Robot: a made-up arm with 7 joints. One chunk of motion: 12 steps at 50 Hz.
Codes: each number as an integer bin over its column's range. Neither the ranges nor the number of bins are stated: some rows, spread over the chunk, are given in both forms.
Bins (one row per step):
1: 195 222 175 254 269 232 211
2: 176 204 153 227 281 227 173
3: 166 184 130 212 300 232 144
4: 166 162 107 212 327 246 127
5: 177 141 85 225 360 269 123
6: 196 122 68 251 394 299 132
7: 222 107 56 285 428 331 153
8: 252 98 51 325 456 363 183
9: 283 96 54 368 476 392 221
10: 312 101 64 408 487 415 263
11: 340 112 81 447 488 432 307
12: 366 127 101 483 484 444 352
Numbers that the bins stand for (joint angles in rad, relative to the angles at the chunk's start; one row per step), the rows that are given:
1: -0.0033 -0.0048 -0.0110 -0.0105 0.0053 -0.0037 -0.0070
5: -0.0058 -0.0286 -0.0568 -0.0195 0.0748 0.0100 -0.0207
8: 0.0045 -0.0412 -0.0741 0.0118 0.1480 0.0450 -0.0114
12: 0.0201 -0.0327 -0.0486 0.0612 0.1694 0.0751 0.0151
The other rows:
2: -0.0059 -0.0101 -0.0222 -0.0189 0.0145 -0.0056 -0.0129
3: -0.0073 -0.0160 -0.0339 -0.0236 0.0290 -0.0037 -0.0175
4: -0.0073 -0.0224 -0.0456 -0.0236 0.0496 0.0015 -0.0201
6: -0.0032 -0.0342 -0.0654 -0.0114 0.1007 0.0212 -0.0193
7: 0.0004 -0.0386 -0.0715 -0.0008 0.1267 0.0331 -0.0160
9: 0.0088 -0.0418 -0.0725 0.0252 0.1633 0.0558 -0.0054
10: 0.0127 -0.0404 -0.0674 0.0377 0.1717 0.0643 0.0012
11: 0.0166 -0.0371 -0.0588 0.0500 0.1724 0.0706 0.0081

